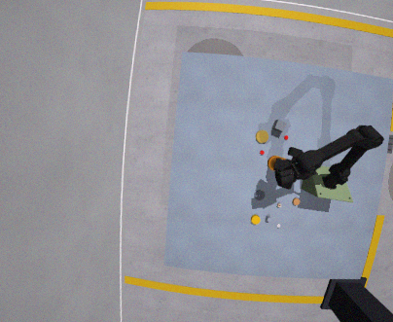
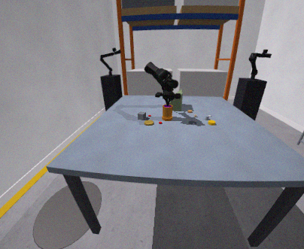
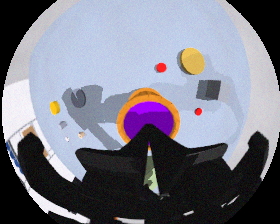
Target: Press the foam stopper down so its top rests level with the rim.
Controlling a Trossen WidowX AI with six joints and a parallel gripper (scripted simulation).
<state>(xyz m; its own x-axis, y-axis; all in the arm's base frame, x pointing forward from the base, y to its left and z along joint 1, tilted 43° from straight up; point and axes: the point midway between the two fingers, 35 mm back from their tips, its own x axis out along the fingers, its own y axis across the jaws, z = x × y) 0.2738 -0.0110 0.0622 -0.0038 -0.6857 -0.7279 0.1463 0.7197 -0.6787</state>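
Right now my hand is 5 cm above the purple foam stopper. Round my hand: grey disc: 5 cm ahead, 19 cm to the left, 14 cm below; then grey cube: 2 cm ahead, 21 cm to the right, 12 cm below; then small piece: 17 cm behind, 20 cm to the left, 14 cm below.
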